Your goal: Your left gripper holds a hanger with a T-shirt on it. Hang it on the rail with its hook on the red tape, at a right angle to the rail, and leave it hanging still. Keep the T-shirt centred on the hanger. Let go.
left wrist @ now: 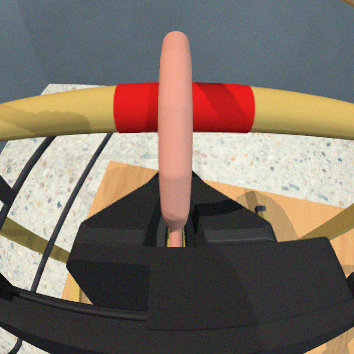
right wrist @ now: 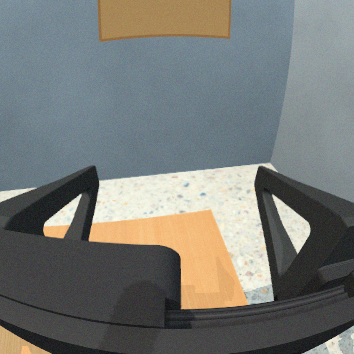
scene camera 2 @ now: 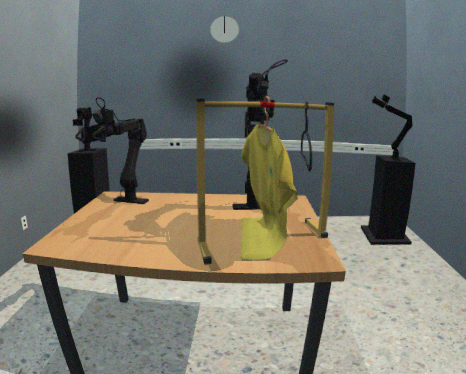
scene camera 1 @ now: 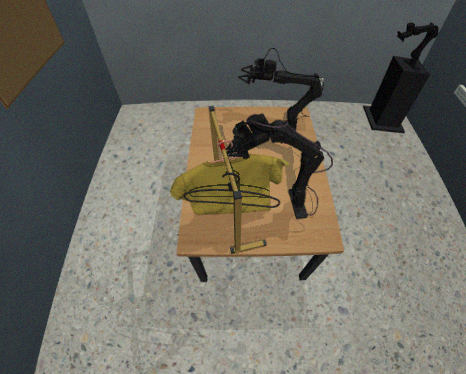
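Note:
The pink hanger [scene camera 2: 266,116] [left wrist: 175,130] has its hook across the red tape [scene camera 1: 222,145] [scene camera 2: 272,104] [left wrist: 222,107] on the rail [scene camera 1: 216,122] [scene camera 2: 230,104] [left wrist: 60,112], roughly at a right angle. Whether the hook's inside touches the rail is hidden. The yellow T-shirt [scene camera 1: 210,175] [scene camera 2: 270,170] hangs from it, its lower end lying on the table; its centring is hard to judge. My left gripper [scene camera 1: 231,151] [left wrist: 175,174] is shut on the hanger just below the hook. My right gripper [scene camera 1: 241,75] [right wrist: 176,174] is open and empty, away from the rail.
A dark empty hanger [scene camera 2: 306,117] hangs on the rail between the T-shirt and the right-hand post [scene camera 2: 328,170] in scene camera 2. The other post [scene camera 2: 201,170] stands at the left there. The rack's feet stand on the wooden table [scene camera 1: 200,240] [scene camera 2: 75,240].

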